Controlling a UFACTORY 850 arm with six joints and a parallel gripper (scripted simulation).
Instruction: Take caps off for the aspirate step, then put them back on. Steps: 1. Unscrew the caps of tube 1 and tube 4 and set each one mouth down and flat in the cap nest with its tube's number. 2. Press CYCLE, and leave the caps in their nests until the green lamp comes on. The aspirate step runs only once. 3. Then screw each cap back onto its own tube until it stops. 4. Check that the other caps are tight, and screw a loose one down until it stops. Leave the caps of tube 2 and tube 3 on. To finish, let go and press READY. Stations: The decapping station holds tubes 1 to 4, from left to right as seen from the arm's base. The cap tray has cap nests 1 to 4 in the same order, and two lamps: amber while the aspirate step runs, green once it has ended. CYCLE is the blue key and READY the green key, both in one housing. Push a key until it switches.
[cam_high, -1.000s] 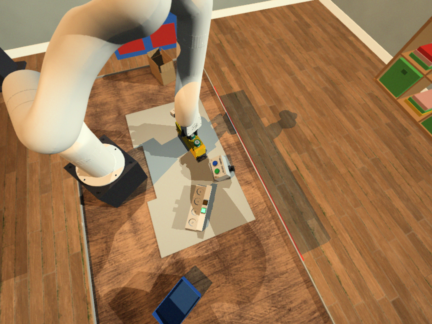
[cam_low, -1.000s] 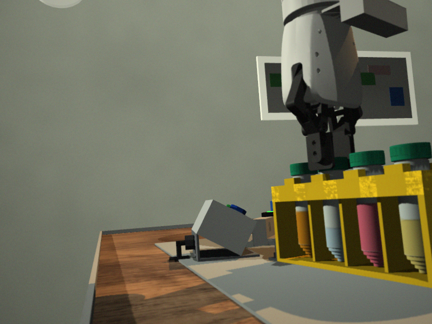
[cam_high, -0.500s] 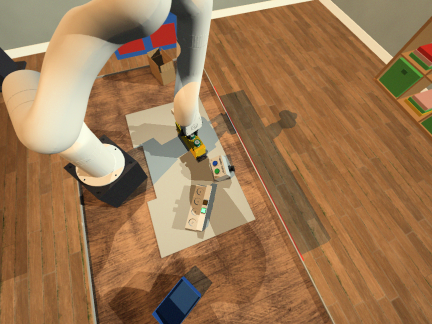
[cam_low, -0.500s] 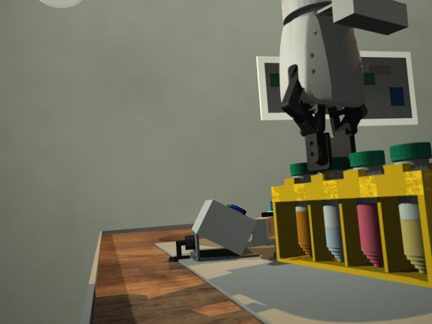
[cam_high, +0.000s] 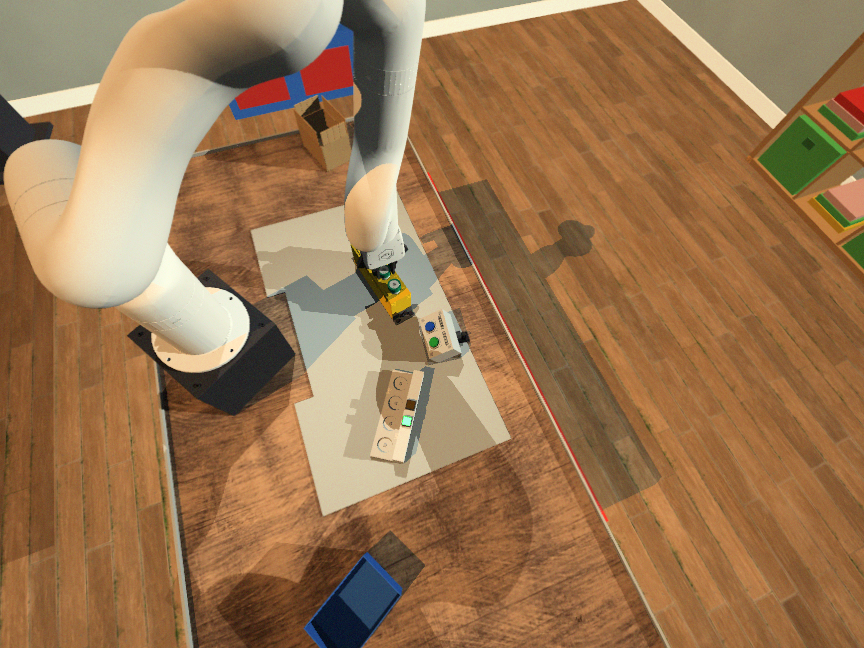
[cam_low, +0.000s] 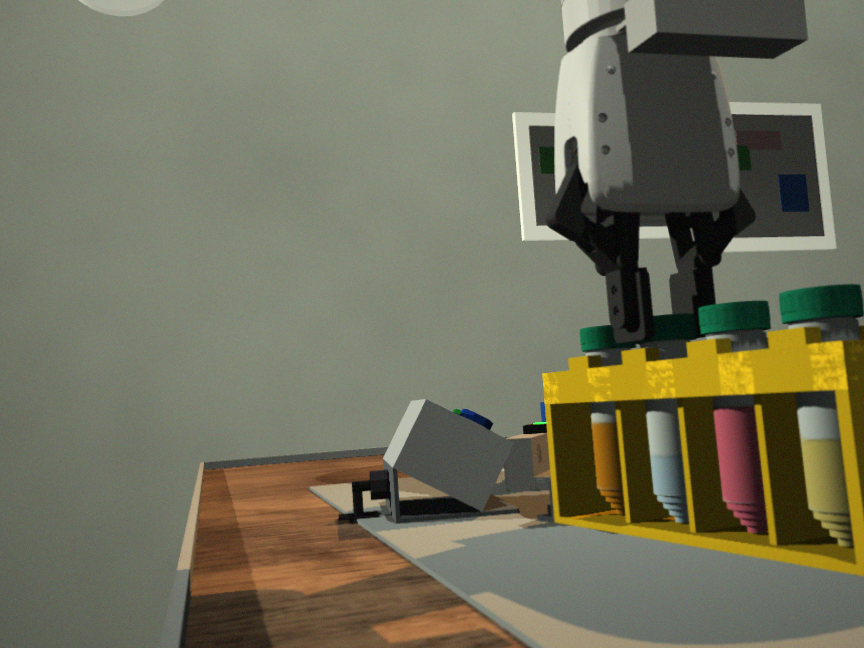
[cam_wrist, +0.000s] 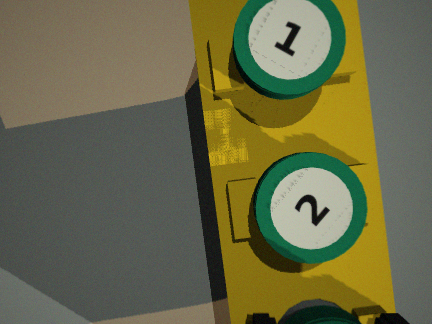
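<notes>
My gripper is now 2 cm short of the green cap, 5 cm to the left of it and 1 cm above it. Round my hand: blue cycle key (9 cm ahead, 16 cm to the right, 6 cm below); grey key housing (11 cm ahead, 18 cm to the right, 7 cm below); green key (9 cm ahead, 20 cm to the right, 6 cm below).
</notes>
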